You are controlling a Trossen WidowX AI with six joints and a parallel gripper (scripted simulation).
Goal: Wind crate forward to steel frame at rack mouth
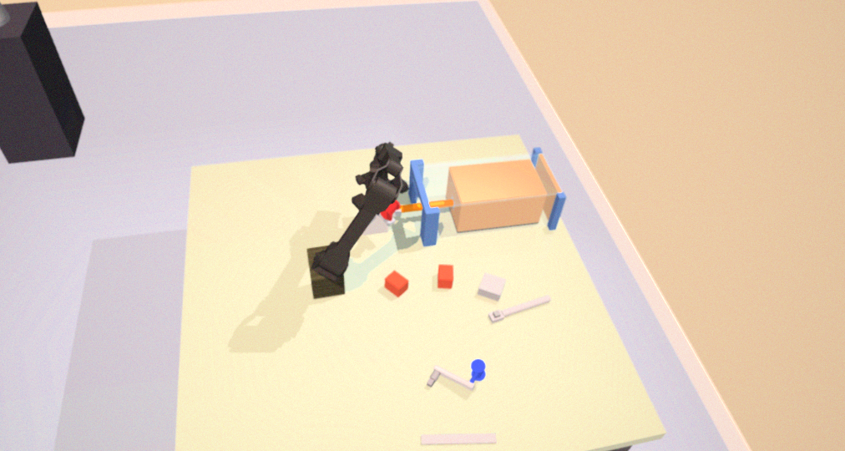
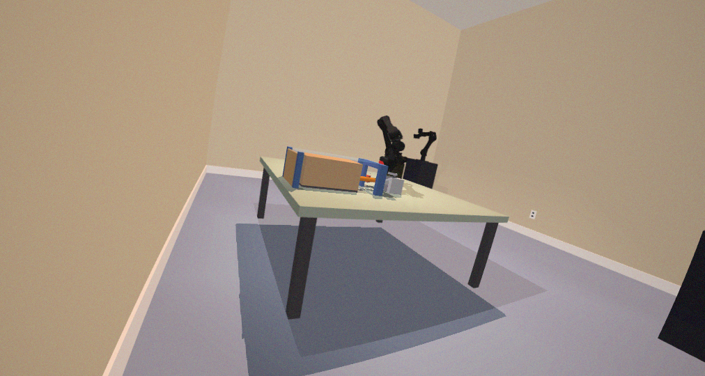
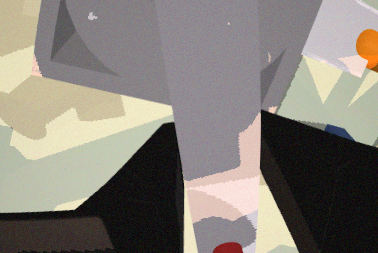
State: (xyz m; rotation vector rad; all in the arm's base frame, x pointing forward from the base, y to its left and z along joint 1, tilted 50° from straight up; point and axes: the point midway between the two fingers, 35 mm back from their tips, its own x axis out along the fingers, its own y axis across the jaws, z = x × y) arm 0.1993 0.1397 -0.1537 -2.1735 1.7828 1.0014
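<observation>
My gripper tip is 50 mm to the left of the red spool grip, 50 mm below it and 20 mm short of it. The rest, counted from my gripper tip: winch: 70 mm below, 40 mm to the left, 30 mm behind; blue steel frame: 140 mm ahead, 40 mm to the left, 10 mm above; red-knobbed handle: 20 mm above, 10 mm to the right, 10 mm ahead.
</observation>
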